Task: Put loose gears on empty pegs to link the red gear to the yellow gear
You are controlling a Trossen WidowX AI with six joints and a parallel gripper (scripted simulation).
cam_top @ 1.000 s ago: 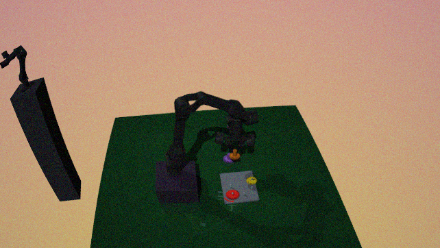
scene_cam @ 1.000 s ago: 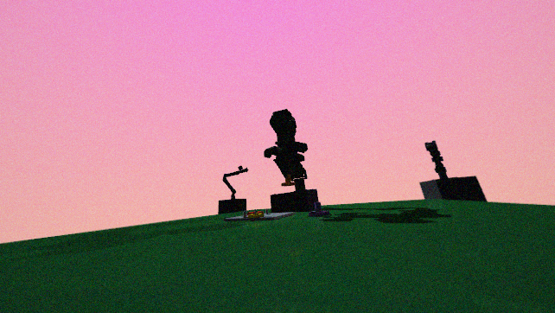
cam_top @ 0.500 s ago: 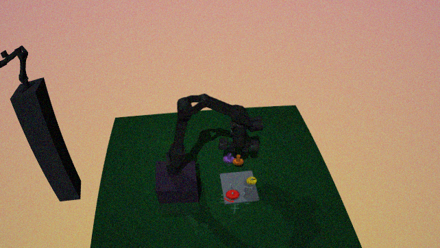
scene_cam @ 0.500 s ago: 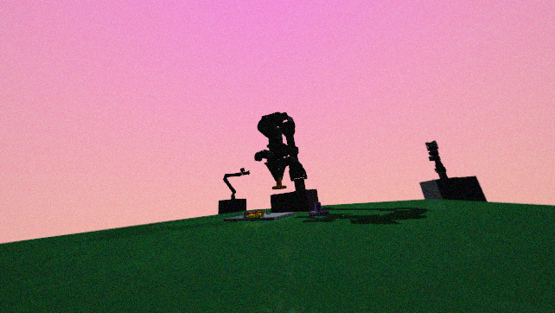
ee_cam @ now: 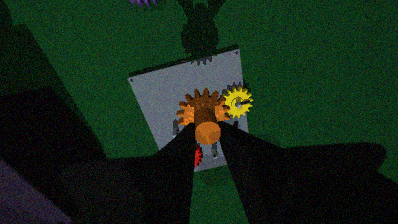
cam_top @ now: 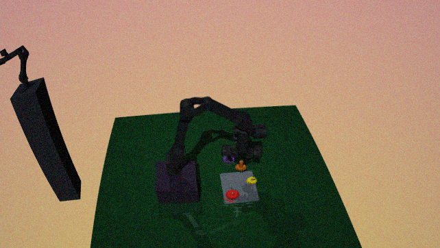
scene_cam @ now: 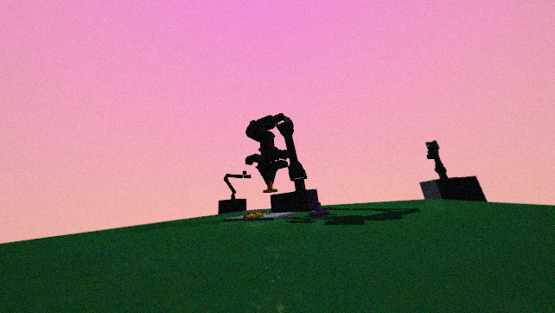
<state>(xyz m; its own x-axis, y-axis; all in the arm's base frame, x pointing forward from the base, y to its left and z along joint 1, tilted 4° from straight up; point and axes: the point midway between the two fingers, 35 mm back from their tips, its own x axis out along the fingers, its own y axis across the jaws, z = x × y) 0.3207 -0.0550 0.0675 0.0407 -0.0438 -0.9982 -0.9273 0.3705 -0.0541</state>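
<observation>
Right now my gripper tip is 7 cm past the red gear, 10 cm to the left of it and 10 cm above it. From my gripper tip the other things lie so: orange gear 1 cm below; then yellow gear 5 cm ahead, 4 cm to the right, 10 cm below; then purple gear 1 cm behind, 16 cm to the left, 10 cm below.
</observation>
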